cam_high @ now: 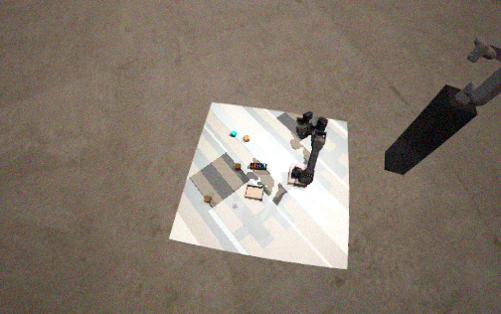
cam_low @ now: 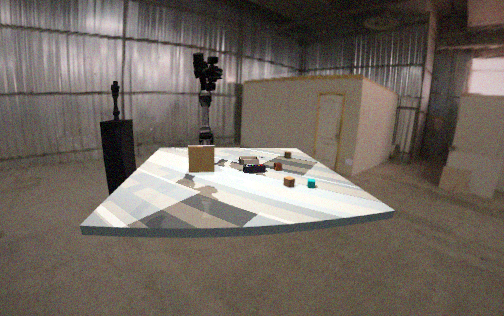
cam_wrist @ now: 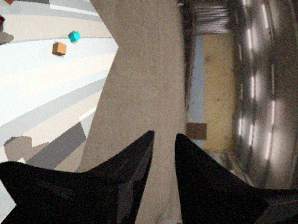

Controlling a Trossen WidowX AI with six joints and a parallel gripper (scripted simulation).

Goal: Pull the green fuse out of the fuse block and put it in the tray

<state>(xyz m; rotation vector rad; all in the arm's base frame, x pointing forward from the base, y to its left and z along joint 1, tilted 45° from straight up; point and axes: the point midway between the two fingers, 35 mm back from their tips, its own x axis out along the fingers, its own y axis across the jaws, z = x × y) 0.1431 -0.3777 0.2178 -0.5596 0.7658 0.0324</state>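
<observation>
My gripper tip is now 190 mm short of the green fuse, 130 mm to the right of it and 530 mm above it. From my gripper tip the other things lie so: shallow wooden tray (170 mm ahead, 350 mm to the left, 550 mm below).
</observation>
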